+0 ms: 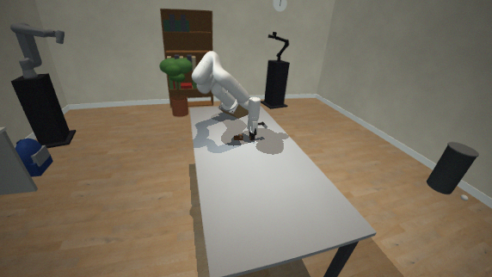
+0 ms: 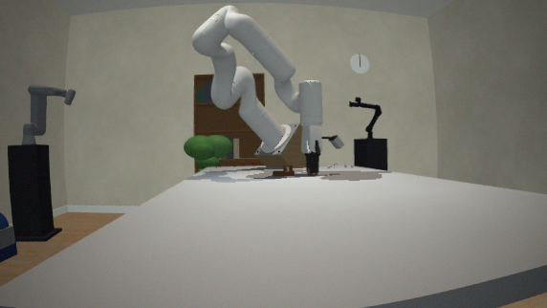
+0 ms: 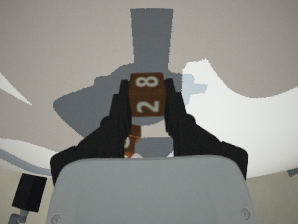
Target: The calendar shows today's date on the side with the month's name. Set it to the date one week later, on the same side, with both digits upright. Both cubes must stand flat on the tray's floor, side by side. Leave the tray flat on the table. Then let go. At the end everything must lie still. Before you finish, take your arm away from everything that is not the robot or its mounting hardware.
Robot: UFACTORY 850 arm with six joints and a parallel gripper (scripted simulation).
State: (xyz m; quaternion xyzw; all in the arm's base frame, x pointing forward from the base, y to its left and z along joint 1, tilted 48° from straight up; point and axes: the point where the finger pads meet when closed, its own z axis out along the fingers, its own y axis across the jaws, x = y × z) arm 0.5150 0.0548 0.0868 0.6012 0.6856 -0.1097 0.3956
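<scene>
My gripper is now 2 cm above the brown cube. The rest, counted from my hand: tray (5 cm behind, 10 cm to the right, 2 cm below).
</scene>
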